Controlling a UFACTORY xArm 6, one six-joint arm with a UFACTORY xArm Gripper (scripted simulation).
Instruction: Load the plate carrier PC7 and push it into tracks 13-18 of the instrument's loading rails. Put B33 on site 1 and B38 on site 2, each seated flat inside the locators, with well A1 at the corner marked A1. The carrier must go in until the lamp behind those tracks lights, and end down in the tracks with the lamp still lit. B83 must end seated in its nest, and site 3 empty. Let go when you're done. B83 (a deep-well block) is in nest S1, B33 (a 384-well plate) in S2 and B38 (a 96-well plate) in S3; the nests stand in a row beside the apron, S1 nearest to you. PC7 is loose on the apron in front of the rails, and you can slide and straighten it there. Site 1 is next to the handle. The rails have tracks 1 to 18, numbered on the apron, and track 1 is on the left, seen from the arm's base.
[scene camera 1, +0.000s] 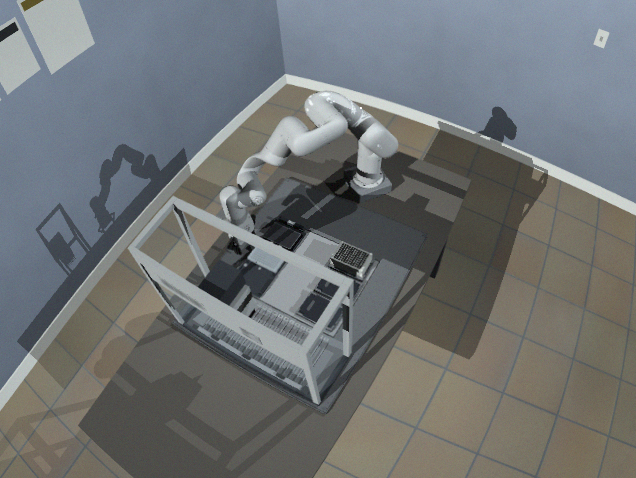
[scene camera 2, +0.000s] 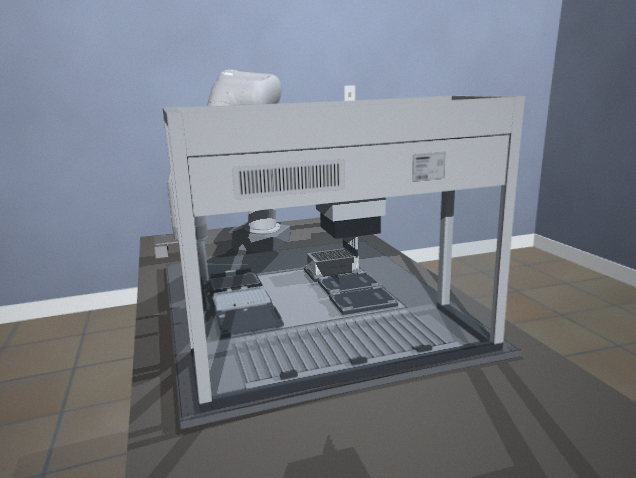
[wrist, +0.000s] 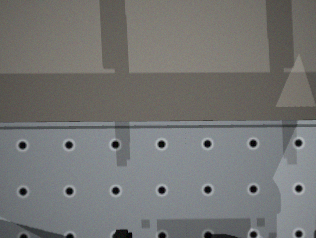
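Labels:
Plate carrier PC7 (scene camera 1: 258, 278): 1.60 m from the lens.

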